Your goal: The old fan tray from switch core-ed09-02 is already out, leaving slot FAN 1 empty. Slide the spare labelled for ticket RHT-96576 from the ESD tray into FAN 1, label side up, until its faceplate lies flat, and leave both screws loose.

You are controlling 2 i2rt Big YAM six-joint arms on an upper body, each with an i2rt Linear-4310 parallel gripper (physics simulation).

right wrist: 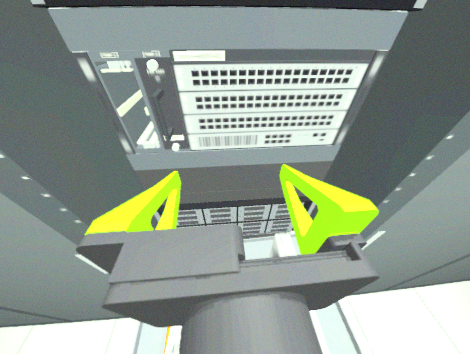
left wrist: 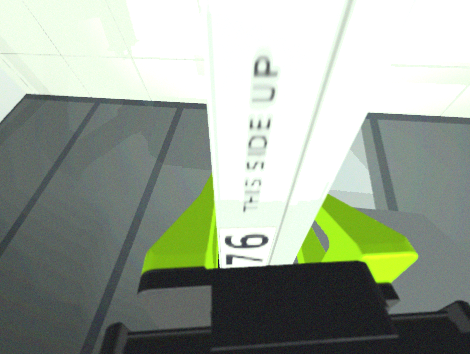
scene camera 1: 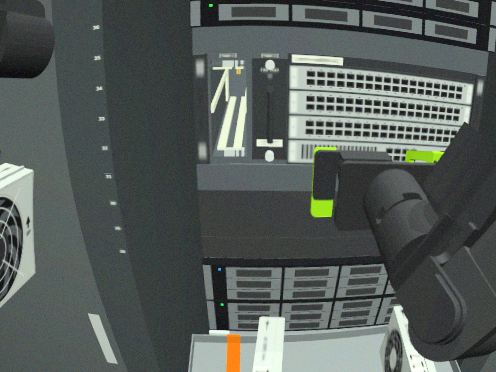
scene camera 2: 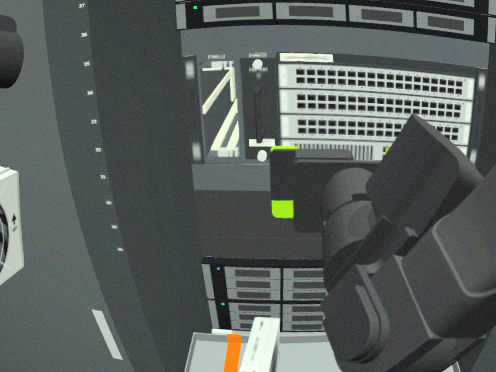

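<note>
A white fan tray [scene camera 1: 20, 235] [scene camera 2: 10, 220] [left wrist: 245, 150] is at the left edge of both scene views, its up arrow upright. In the left wrist view its label side shows "THIS SIDE UP" and "76". My left gripper [left wrist: 251, 176] is shut on it; the rest of the ticket number is hidden. Slot FAN 1 [scene camera 1: 229, 110] [scene camera 2: 220, 110] [right wrist: 130, 107] is open, with cream rails inside. My right gripper [scene camera 1: 372, 156] [scene camera 2: 335, 154] [right wrist: 230, 173] is open and empty, in front of the rack below and right of the slot.
A black fan tray [scene camera 1: 270, 117] [scene camera 2: 258, 117] [right wrist: 159, 112] fills the neighbouring slot, beside white port cards [scene camera 1: 380, 105]. Below, the ESD tray [scene camera 1: 320, 356] [scene camera 2: 305, 356] holds white spares [scene camera 1: 270, 345] [scene camera 1: 392, 345] and an orange strip [scene camera 1: 233, 352]. The right arm covers part of it.
</note>
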